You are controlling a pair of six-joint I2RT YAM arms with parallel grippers.
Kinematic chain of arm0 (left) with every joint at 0, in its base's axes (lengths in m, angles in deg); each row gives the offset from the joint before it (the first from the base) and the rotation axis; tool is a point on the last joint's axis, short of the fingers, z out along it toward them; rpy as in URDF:
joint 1: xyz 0 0 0.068 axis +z
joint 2: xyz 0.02 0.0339 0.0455 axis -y
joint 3: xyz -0.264 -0.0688 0 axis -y
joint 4: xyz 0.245 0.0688 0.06 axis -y
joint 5: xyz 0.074 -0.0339 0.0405 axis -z
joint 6: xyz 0.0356 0 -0.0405 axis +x
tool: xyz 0 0 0 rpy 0 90 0
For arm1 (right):
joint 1: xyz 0 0 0.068 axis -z
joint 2: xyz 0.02 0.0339 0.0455 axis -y
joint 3: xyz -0.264 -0.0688 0 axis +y
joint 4: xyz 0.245 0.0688 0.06 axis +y
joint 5: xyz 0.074 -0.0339 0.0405 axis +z
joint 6: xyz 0.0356 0 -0.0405 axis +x
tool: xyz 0 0 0 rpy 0 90 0
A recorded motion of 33 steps. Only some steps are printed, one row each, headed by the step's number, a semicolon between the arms.
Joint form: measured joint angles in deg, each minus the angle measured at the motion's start. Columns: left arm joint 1, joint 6, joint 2, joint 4, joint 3, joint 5; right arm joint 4, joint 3, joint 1, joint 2, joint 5, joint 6.
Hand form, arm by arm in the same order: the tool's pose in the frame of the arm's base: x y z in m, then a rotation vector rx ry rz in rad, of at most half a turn. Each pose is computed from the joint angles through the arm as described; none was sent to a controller.
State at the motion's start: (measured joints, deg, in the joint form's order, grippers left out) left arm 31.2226 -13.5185 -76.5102 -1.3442 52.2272 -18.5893; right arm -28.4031 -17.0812 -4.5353 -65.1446 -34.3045 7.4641
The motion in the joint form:
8: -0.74 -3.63 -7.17 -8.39 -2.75 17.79; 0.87 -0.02 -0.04 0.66 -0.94 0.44
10: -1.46 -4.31 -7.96 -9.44 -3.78 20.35; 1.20 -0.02 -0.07 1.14 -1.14 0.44
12: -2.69 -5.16 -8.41 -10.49 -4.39 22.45; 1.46 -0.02 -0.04 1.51 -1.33 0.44
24: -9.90 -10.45 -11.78 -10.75 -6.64 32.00; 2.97 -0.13 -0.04 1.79 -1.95 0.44
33: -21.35 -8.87 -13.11 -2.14 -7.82 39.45; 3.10 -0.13 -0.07 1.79 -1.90 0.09
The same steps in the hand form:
8: 0.2636 0.1558 0.2118 -0.9518 2.1391 0.1318; 0.2142 -0.0035 0.1771 0.4611 1.8172 -0.4381
10: 0.2636 0.1495 0.2008 -0.9502 2.1909 0.0618; 0.2134 -0.0035 0.1782 0.4634 1.8138 -0.4401
12: 0.2649 0.1413 0.1940 -0.9417 2.2314 -0.0034; 0.2128 -0.0038 0.1790 0.4664 1.8110 -0.4428
24: 0.2783 0.0998 0.1666 -0.8821 2.3580 -0.3141; 0.2117 -0.0042 0.1780 0.4693 1.8263 -0.4604
33: 0.3019 0.0397 0.1653 -0.5092 2.3629 -0.5403; 0.2116 -0.0040 0.1778 0.4623 1.8306 -0.4642

